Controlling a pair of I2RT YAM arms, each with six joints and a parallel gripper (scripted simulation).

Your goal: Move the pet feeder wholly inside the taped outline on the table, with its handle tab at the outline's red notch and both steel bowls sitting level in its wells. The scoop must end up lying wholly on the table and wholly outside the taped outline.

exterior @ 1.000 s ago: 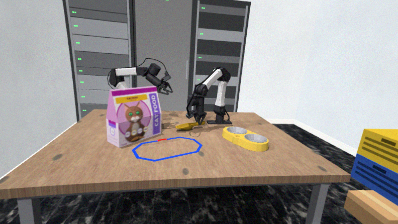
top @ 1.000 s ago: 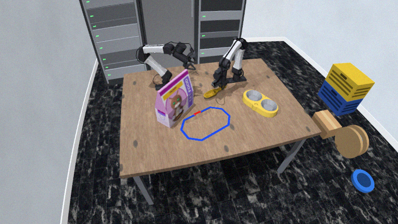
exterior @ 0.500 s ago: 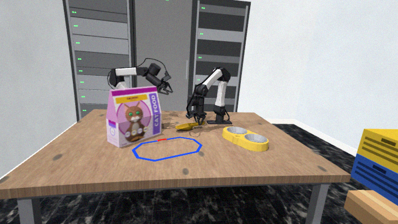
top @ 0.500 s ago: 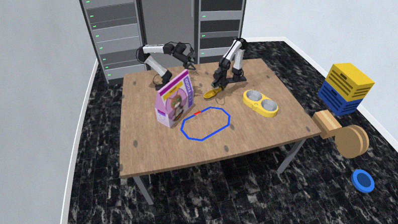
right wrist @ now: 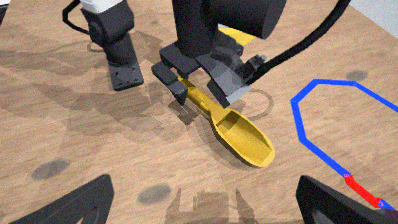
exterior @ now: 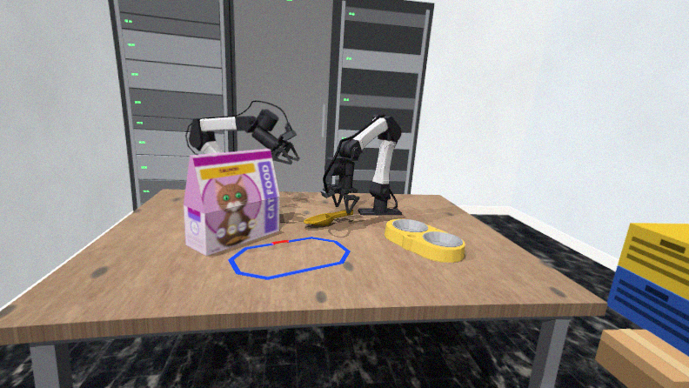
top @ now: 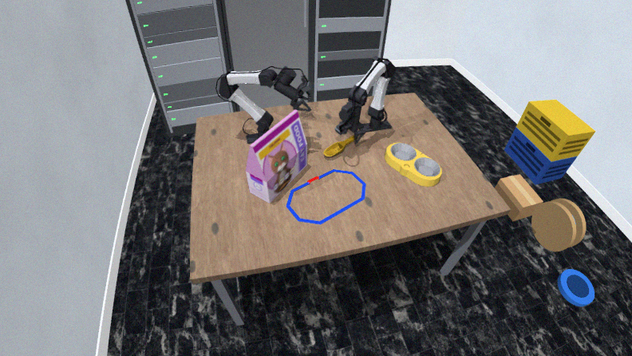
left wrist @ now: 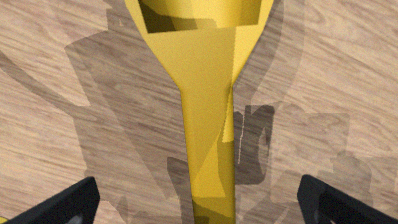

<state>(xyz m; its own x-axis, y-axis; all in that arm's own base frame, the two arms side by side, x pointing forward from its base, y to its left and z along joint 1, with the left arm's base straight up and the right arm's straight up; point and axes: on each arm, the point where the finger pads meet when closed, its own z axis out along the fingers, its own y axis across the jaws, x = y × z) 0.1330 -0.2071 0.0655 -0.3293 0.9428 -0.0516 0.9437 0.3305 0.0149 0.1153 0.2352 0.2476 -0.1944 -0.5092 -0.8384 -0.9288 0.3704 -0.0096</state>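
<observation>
My left hand is 280 mm to the right of the yellow pet feeder, 210 mm short of it and 50 mm above it. The rest, counted from my left hand: blue taped outline: 320 mm ahead, 190 mm to the right, 60 mm below; pink cat food bag: 400 mm to the right, 180 mm ahead, 80 mm above; yellow scoop: 70 mm to the right, 40 mm below, 30 mm ahead.
</observation>
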